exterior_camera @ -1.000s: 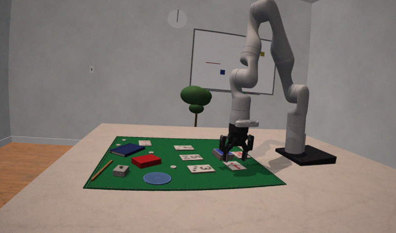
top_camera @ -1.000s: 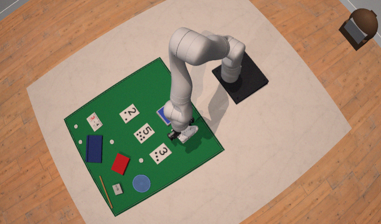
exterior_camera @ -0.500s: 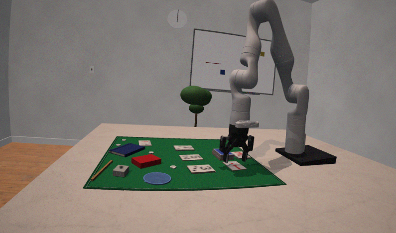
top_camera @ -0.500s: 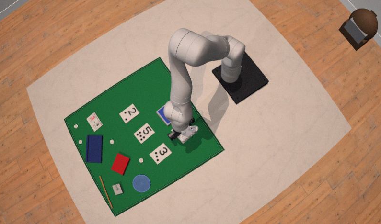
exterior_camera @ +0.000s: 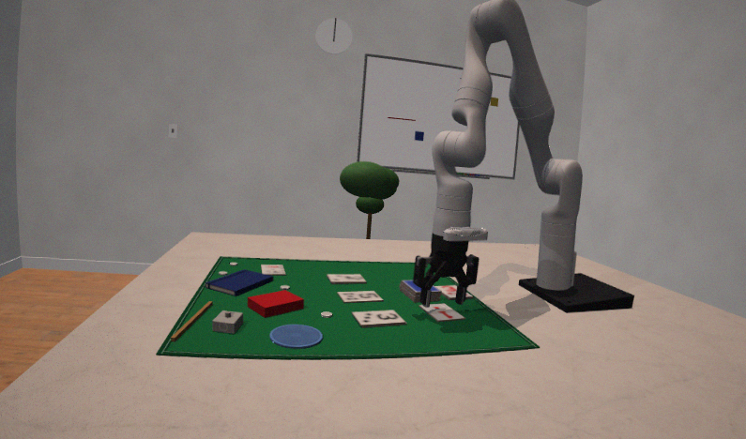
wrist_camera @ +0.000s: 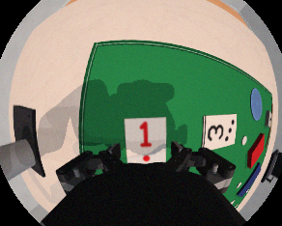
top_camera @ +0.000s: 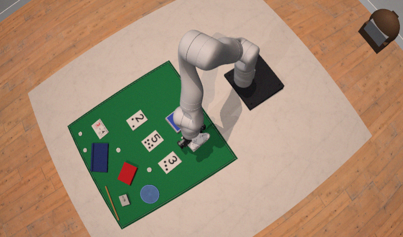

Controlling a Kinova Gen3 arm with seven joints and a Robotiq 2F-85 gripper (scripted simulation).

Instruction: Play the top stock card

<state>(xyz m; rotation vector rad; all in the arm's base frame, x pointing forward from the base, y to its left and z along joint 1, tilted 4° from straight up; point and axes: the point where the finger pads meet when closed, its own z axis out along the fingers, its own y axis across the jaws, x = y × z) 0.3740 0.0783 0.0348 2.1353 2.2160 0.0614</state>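
Now: hand 3 cm above the card. Also, from my hand: green mat: 18 cm ahead, 14 cm to the right, 4 cm below; then red box: 34 cm ahead, 6 cm to the right, 2 cm below; then grey box: 43 cm ahead, 3 cm to the left, 1 cm below.
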